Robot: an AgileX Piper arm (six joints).
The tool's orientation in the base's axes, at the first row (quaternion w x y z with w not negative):
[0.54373 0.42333 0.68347 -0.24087]
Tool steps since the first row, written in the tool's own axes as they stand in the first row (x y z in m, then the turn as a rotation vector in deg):
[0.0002 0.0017 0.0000 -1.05 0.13 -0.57]
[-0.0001 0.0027 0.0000 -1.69 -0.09 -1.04]
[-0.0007 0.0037 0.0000 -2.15 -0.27 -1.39]
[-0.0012 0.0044 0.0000 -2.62 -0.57 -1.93]
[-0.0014 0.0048 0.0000 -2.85 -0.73 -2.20]
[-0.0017 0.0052 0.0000 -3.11 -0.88 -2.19]
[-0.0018 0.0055 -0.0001 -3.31 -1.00 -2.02]
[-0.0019 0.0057 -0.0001 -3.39 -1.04 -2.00]
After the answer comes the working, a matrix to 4 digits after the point.
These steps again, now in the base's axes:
[0.0014 0.0010 0.0000 -0.15 0.19 1.18]
[0.0023 0.0014 0.0004 -0.55 0.24 1.89]
[0.0031 0.0017 0.0011 -0.87 0.27 2.41]
[0.0038 0.0019 0.0017 -1.39 0.39 2.97]
[0.0041 0.0021 0.0020 -1.66 0.45 3.25]
[0.0045 0.0022 0.0023 -1.76 0.28 3.47]
[0.0047 0.0024 0.0025 -1.76 0.02 3.60]
[0.0048 0.0025 0.0026 -1.78 -0.04 3.66]

The tool's axes in the first row as the columns of a matrix, in the base's axes (rounded; the answer above uses it unrounded):
[-0.0503 0.8406 0.5393]
[0.3167 0.5255 -0.7896]
[-0.9472 0.1311 -0.2927]

